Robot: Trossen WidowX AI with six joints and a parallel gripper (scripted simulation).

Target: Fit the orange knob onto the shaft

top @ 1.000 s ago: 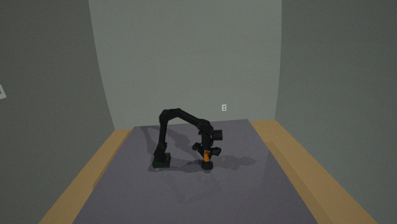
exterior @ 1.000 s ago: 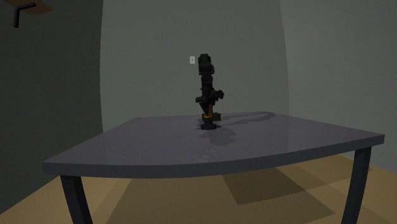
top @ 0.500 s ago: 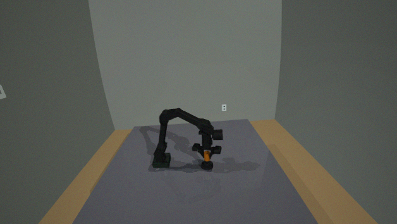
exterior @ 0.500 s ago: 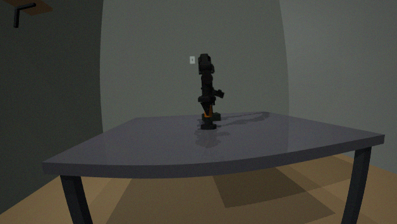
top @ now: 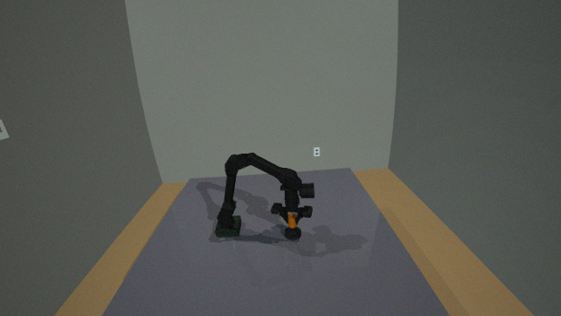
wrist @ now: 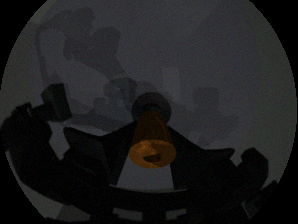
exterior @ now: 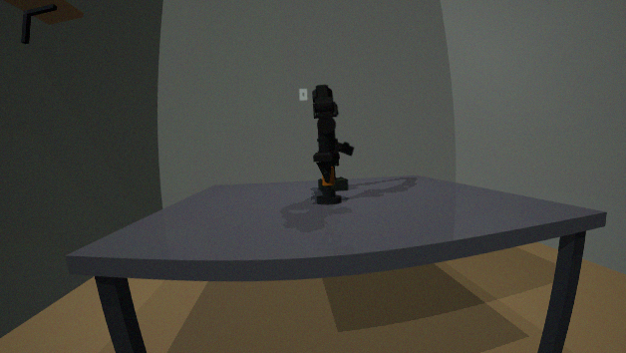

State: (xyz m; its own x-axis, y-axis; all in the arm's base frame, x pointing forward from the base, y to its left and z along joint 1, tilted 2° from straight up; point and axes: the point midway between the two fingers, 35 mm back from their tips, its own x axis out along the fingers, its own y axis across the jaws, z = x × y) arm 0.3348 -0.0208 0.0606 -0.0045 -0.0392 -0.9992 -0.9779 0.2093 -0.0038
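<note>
Right now my gripper tip is 2 cm below the orange knob. The rest, counted from my gripper tip: dark round pedestal (4 cm below).
</note>
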